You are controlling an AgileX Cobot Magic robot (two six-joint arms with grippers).
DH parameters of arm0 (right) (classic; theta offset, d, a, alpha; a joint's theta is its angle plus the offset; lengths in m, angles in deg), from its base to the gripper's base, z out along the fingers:
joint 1: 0 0.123 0 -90
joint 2: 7.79 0 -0.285 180
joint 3: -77.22 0 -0.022 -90
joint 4: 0 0.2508 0 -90
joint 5: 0 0 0.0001 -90
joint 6: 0 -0.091 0 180
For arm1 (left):
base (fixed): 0 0 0 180
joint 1: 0 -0.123 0 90
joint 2: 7.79 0 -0.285 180
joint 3: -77.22 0 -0.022 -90
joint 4: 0 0.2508 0 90
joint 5: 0 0 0.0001 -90
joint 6: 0 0.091 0 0
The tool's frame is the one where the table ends.
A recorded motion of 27 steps. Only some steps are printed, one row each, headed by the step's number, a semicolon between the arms.
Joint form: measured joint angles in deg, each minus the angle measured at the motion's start. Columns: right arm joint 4, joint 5, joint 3, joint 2, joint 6, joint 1; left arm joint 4, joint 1, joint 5, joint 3, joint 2, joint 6.
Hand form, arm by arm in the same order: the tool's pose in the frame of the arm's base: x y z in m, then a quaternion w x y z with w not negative. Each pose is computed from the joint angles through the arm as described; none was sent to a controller.
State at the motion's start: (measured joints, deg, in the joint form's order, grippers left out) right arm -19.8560 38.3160 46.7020 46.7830 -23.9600 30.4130; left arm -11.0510 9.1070 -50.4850 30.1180 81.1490 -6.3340
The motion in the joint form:
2: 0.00 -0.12 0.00 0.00 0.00 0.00; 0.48 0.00 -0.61 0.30 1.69 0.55
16: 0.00 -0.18 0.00 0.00 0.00 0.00; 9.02 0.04 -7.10 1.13 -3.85 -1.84
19: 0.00 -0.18 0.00 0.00 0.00 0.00; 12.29 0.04 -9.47 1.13 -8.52 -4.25
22: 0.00 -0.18 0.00 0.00 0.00 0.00; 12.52 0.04 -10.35 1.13 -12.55 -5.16
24: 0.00 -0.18 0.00 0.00 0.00 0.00; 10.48 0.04 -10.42 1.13 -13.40 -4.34
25: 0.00 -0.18 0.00 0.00 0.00 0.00; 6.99 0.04 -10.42 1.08 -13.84 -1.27
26: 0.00 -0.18 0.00 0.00 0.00 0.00; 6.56 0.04 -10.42 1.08 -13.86 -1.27
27: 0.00 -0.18 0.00 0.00 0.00 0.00; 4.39 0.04 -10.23 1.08 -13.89 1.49
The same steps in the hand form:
2: 0.1464 0.0637 0.3519 0.48843 -0.11728 0.86160 0.07305; 0.1720 -0.0407 0.1490 0.08210 0.03420 -0.99440 0.05703
16: 0.1464 0.0638 0.3520 0.48881 -0.11735 0.86135 0.07329; 0.1629 -0.0290 0.1689 0.07665 0.00214 -0.99705 0.00269
19: 0.1464 0.0638 0.3520 0.48881 -0.11735 0.86135 0.07329; 0.1556 -0.0233 0.1825 0.05298 0.00660 -0.99840 -0.01839
22: 0.1464 0.0638 0.3520 0.48881 -0.11735 0.86135 0.07329; 0.1498 -0.0221 0.1935 0.02546 0.01391 -0.99945 -0.01583
24: 0.1464 0.0638 0.3520 0.48881 -0.11735 0.86135 0.07329; 0.1482 -0.0247 0.1957 0.02151 0.01584 -0.99964 0.00061
25: 0.1464 0.0638 0.3520 0.48881 -0.11735 0.86135 0.07329; 0.1468 -0.0293 0.1969 0.02194 0.00432 -0.99936 0.02775
26: 0.1464 0.0638 0.3520 0.48881 -0.11735 0.86135 0.07329; 0.1467 -0.0299 0.1969 0.02224 0.00619 -0.99925 0.03099
27: 0.1464 0.0638 0.3520 0.48881 -0.11735 0.86135 0.07329; 0.1466 -0.0329 0.1973 0.02156 -0.00829 -0.99858 0.04795

